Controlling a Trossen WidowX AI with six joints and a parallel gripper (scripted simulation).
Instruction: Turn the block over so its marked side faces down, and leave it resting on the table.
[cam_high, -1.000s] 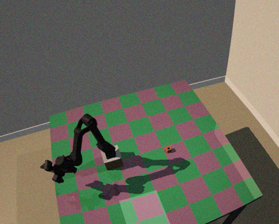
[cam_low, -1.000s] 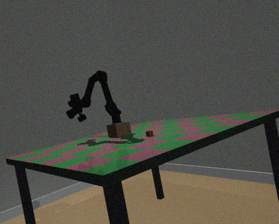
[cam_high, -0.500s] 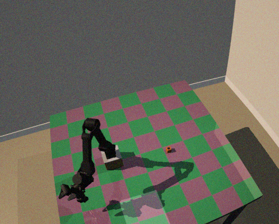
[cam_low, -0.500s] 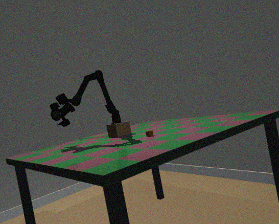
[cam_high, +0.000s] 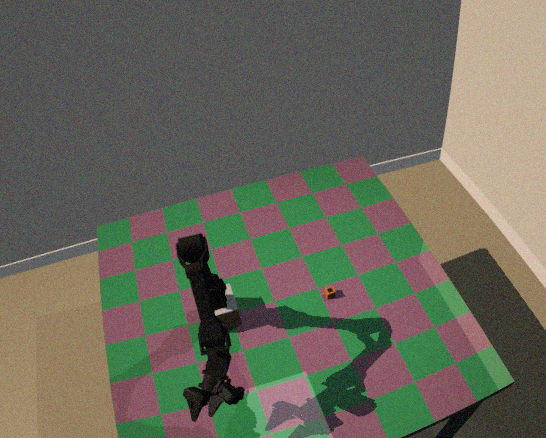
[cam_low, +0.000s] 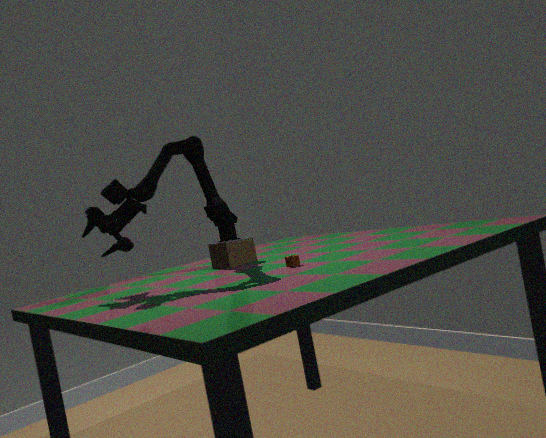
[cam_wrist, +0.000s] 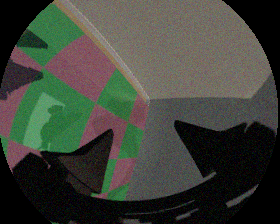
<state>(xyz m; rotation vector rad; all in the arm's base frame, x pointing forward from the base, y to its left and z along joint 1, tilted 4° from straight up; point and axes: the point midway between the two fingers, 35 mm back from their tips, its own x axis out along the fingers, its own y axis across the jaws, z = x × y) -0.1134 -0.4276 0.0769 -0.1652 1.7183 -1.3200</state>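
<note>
My gripper tip is now 530 mm short of the block, 400 mm to the right of it and 140 mm above it.
</note>
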